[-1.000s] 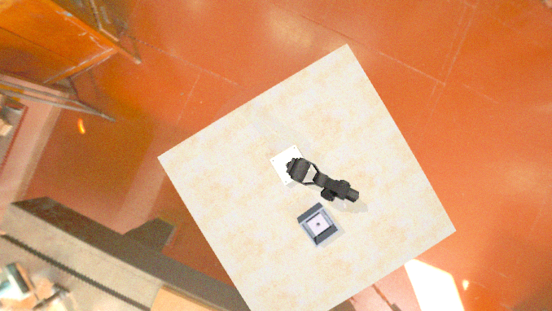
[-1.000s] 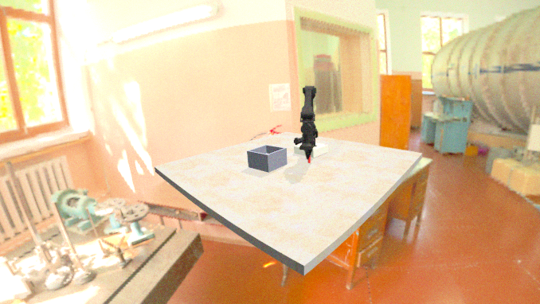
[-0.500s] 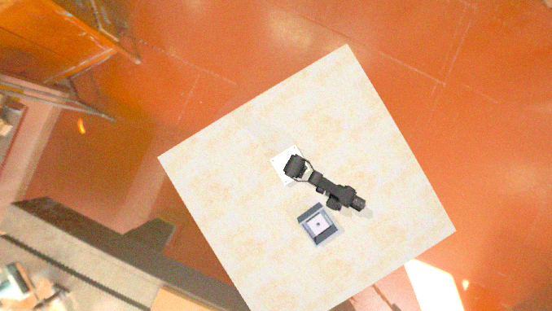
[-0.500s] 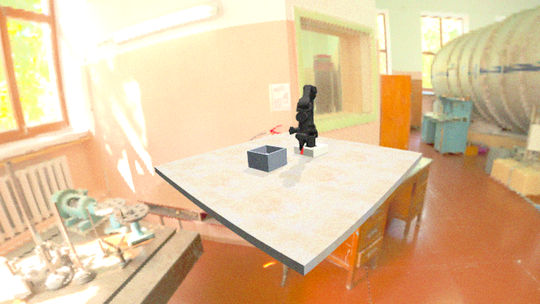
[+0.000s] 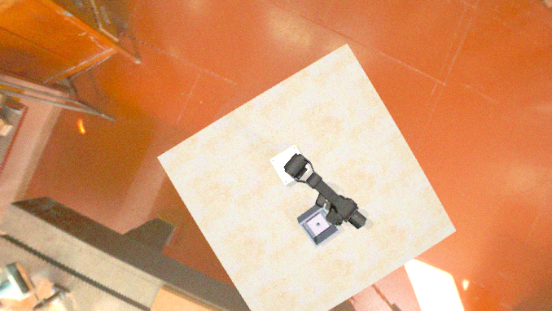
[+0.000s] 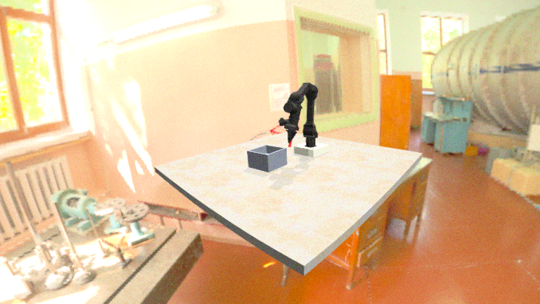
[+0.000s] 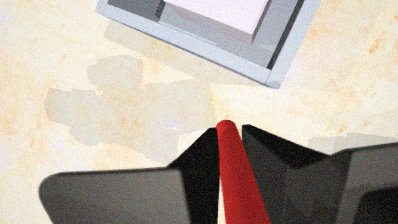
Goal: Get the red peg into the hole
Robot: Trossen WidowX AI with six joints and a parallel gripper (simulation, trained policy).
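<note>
My gripper tip is 8 cm short of the pale plate, 10 cm to the left of it and 9 cm above it. Also, from my gripper tip: grey box: 8 cm ahead, 10 cm to the right, 11 cm below; red peg: 1 cm behind, 1 cm to the left, 2 cm above.
</note>
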